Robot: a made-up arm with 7 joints. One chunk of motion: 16 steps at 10 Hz.
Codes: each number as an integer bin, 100 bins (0 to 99) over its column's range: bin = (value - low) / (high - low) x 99, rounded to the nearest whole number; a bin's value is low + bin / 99 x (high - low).
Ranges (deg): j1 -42..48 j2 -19..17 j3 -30..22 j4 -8..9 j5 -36..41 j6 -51..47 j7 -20..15
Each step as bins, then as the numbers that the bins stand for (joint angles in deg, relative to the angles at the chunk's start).
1 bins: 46 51 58 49 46 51 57
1 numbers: -0.18 -0.45 0.46 0.41 -0.22 -0.52 0.15
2 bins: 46 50 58 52 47 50 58
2 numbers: -0.18 -0.82 0.46 0.93 0.56 -1.51 0.51
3 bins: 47 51 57 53 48 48 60
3 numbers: 0.73 -0.45 -0.06 1.10 1.33 -3.48 1.21
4 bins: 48 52 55 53 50 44 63
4 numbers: 1.64 -0.09 -1.11 1.10 2.89 -7.44 2.27
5 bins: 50 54 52 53 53 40 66
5 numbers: 3.45 0.64 -2.69 1.10 5.22 -11.40 3.33
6 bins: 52 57 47 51 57 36 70
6 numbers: 5.27 1.73 -5.31 0.76 8.33 -15.36 4.75
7 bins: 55 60 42 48 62 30 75
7 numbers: 8.00 2.82 -7.94 0.24 12.22 -21.30 6.52
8 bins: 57 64 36 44 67 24 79
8 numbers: 9.82 4.27 -11.09 -0.44 16.11 -27.24 7.93
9 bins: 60 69 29 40 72 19 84
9 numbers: 12.55 6.09 -14.77 -1.13 20.00 -32.19 9.70
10 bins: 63 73 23 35 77 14 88
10 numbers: 15.27 7.55 -17.92 -1.99 23.89 -37.14 11.11
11 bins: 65 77 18 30 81 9 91
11 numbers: 17.09 9.00 -20.55 -2.85 27.00 -42.09 12.17
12 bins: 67 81 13 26 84 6 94
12 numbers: 18.91 10.45 -23.17 -3.54 29.33 -45.06 13.23
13 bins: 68 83 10 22 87 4 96
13 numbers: 19.82 11.18 -24.75 -4.22 31.67 -47.04 13.94
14 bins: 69 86 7 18 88 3 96
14 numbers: 20.73 12.27 -26.32 -4.91 32.44 -48.03 13.94
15 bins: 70 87 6 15 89 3 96
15 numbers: 21.64 12.64 -26.85 -5.42 33.22 -48.03 13.94
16 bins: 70 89 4 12 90 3 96
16 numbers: 21.64 13.36 -27.90 -5.94 34.00 -48.03 13.94
